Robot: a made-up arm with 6 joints. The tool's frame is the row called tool. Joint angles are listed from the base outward.
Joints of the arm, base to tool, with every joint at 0 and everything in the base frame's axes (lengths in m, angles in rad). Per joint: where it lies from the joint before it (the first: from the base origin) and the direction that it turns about. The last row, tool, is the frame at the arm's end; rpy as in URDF.
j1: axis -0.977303 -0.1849 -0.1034 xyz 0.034 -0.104 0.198
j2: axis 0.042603 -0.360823 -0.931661 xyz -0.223 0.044 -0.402
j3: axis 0 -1 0 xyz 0.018 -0.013 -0.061
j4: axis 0 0 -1 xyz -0.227 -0.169 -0.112
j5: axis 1 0 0 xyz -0.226 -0.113 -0.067
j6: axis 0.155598 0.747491 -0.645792 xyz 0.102 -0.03 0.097
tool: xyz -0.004 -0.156 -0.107 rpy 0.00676 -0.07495 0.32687
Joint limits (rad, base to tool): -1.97..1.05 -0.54..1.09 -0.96..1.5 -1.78..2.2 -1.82..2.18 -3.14..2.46
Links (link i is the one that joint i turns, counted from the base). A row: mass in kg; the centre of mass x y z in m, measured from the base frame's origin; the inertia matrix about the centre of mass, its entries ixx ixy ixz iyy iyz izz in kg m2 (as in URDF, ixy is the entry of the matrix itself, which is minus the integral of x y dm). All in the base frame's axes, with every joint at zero. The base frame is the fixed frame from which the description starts. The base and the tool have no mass.
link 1: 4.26; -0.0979 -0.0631 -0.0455; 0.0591 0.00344 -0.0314 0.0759 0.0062 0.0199
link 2: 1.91; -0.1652 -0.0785 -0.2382; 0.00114 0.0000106 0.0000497 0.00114 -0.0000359 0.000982
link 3: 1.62; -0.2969 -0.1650 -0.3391; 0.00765 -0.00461 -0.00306 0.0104 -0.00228 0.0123
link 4: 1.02; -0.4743 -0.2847 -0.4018; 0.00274 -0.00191 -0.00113 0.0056 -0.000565 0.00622
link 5: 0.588; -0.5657 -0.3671 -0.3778; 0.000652 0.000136 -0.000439 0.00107 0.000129 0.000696
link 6: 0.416; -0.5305 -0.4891 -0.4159; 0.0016 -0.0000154 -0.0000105 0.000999 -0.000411 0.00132
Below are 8 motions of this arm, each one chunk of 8 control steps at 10 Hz.
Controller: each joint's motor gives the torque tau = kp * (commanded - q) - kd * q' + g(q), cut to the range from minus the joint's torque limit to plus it. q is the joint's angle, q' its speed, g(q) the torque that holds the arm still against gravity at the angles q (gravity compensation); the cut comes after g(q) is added. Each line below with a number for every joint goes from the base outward.
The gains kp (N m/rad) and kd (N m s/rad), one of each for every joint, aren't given. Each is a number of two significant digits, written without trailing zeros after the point. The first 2 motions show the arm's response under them.
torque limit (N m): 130 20 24 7.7 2.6 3.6
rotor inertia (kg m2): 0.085 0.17 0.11 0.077 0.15 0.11
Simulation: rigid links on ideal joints. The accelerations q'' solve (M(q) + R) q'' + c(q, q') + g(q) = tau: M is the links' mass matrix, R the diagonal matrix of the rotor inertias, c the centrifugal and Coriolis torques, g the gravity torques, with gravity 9.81 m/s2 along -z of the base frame. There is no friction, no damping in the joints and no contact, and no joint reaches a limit. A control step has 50 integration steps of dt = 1/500 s. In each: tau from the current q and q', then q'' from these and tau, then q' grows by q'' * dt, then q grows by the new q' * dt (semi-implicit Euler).
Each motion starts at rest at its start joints. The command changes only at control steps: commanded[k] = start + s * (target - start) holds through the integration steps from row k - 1 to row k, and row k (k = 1, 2, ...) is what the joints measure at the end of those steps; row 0 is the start. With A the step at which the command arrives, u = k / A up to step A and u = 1 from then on. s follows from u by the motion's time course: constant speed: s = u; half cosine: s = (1 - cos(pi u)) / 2; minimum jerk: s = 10 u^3 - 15 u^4 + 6 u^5; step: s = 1 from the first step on.
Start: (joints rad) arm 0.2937 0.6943 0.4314 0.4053 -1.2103 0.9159
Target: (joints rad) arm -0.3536 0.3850 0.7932 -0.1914 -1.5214 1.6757
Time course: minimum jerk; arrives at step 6
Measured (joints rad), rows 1 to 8:
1: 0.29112 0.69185 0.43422 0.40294 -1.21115 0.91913
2: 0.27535 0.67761 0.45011 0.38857 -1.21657 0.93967
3: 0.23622 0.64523 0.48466 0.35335 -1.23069 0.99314
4: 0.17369 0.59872 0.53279 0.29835 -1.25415 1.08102
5: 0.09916 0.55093 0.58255 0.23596 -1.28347 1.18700
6: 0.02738 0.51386 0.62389 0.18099 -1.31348 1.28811
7: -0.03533 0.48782 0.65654 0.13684 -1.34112 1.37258
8: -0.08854 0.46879 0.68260 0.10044 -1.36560 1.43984
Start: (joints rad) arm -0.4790 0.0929 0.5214 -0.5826 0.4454 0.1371
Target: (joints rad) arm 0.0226 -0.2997 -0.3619 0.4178 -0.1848 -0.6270
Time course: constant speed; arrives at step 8
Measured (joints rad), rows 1 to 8:
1: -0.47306 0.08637 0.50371 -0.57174 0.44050 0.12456
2: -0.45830 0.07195 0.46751 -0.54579 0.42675 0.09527
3: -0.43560 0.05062 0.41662 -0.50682 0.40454 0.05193
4: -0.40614 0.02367 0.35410 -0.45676 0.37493 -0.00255
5: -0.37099 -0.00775 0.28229 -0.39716 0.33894 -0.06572
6: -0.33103 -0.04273 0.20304 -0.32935 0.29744 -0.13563
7: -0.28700 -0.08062 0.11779 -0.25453 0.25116 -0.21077
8: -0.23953 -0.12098 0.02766 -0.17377 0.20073 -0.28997
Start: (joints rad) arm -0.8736 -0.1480 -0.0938 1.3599 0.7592 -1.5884
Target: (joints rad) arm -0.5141 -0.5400 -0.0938 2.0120 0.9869 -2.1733
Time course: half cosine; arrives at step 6
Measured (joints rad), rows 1 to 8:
1: -0.87101 -0.14975 -0.09362 1.36476 0.76058 -1.59296
2: -0.86063 -0.15859 -0.09298 1.38365 0.76622 -1.61223
3: -0.83896 -0.18063 -0.09191 1.42122 0.77811 -1.65388
4: -0.80623 -0.21847 -0.09066 1.47473 0.79610 -1.71759
5: -0.76648 -0.26925 -0.08970 1.53575 0.81793 -1.79486
6: -0.72640 -0.32498 -0.08959 1.59333 0.83989 -1.87162
7: -0.69091 -0.37663 -0.09041 1.64174 0.85927 -1.93706
8: -0.66090 -0.41938 -0.09161 1.68256 0.87574 -1.98914

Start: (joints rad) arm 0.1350 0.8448 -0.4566 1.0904 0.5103 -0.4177
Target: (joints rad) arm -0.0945 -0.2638 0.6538 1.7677 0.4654 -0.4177
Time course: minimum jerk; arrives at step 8
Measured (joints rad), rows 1 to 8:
1: 0.13426 0.84241 -0.45371 1.09195 0.51009 -0.41761
2: 0.12971 0.82646 -0.43500 1.10175 0.50886 -0.41709
3: 0.11857 0.78222 -0.38548 1.12649 0.50617 -0.41588
4: 0.10019 0.70026 -0.29832 1.16753 0.50227 -0.41423
5: 0.07655 0.58147 -0.17906 1.21978 0.49789 -0.41291
6: 0.05174 0.43806 -0.04381 1.27439 0.49388 -0.41280
7: 0.03012 0.29094 0.08727 1.32368 0.49085 -0.41433
8: 0.01347 0.16105 0.19934 1.36514 0.48887 -0.41699

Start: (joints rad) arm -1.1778 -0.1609 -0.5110 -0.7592 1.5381 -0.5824
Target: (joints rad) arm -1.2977 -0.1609 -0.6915 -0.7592 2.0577 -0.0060
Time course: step
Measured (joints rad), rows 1 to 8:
1: -1.19246 -0.16638 -0.54015 -0.76364 1.57410 -0.51521
2: -1.20925 -0.16828 -0.57027 -0.76501 1.63276 -0.41395
3: -1.22361 -0.16678 -0.59460 -0.76421 1.68912 -0.32545
4: -1.23573 -0.16434 -0.61410 -0.76270 1.73902 -0.25473
5: -1.24590 -0.16209 -0.62968 -0.76120 1.78239 -0.19940
6: -1.25441 -0.16041 -0.64213 -0.75997 1.81989 -0.15635
7: -1.26153 -0.15930 -0.65208 -0.75904 1.85227 -0.12288
8: -1.26747 -0.15868 -0.66002 -0.75839 1.88021 -0.09688

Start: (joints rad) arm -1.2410 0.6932 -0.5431 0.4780 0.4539 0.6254
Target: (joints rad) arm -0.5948 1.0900 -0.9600 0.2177 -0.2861 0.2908
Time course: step
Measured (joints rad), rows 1 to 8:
1: -1.16011 0.77115 -0.62244 0.45463 0.40140 0.58488
2: -1.07032 0.84395 -0.68989 0.43299 0.31591 0.52767
3: -0.99355 0.90012 -0.74198 0.41060 0.23607 0.47726
4: -0.92882 0.94314 -0.78354 0.38889 0.16619 0.43645
5: -0.87443 0.97592 -0.81702 0.36861 0.10558 0.40419
6: -0.82878 1.00086 -0.84413 0.35005 0.05308 0.37888
7: -0.79052 1.01985 -0.86613 0.33331 0.00759 0.35908
8: -0.75848 1.03437 -0.88399 0.31836 -0.03181 0.34363

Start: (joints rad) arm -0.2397 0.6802 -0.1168 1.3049 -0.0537 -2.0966
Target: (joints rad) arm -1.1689 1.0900 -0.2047 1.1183 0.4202 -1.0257
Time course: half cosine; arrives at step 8
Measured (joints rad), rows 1 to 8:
1: -0.24329 0.68039 -0.11647 1.30397 -0.05281 -2.09169
2: -0.25841 0.68326 -0.11622 1.30006 -0.04832 -2.07051
3: -0.29208 0.69362 -0.11737 1.29161 -0.03691 -2.02285
4: -0.34735 0.71567 -0.12062 1.27834 -0.01630 -1.94478
5: -0.42266 0.75116 -0.12601 1.26111 0.01403 -1.83925
6: -0.51230 0.79871 -0.13330 1.24178 0.05265 -1.71524
7: -0.60754 0.85399 -0.14219 1.22303 0.09635 -1.58606
8: -0.69808 0.91048 -0.15242 1.20793 0.14045 -1.46710

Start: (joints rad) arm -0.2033 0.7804 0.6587 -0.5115 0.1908 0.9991
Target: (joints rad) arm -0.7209 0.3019 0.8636 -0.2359 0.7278 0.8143
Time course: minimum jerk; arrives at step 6
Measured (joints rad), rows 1 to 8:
1: -0.20537 0.77726 0.66032 -0.51108 0.19226 0.99833
2: -0.21803 0.75856 0.66945 -0.50829 0.20171 0.99332
3: -0.24941 0.71438 0.68910 -0.50065 0.22681 0.97998
4: -0.29938 0.64833 0.71636 -0.48687 0.26910 0.95781
5: -0.35878 0.57638 0.74466 -0.46730 0.32189 0.93095
6: -0.41591 0.51512 0.76848 -0.44368 0.37498 0.90541
7: -0.46575 0.46829 0.78734 -0.41862 0.42256 0.88457
8: -0.50808 0.43279 0.80229 -0.39431 0.46381 0.86850

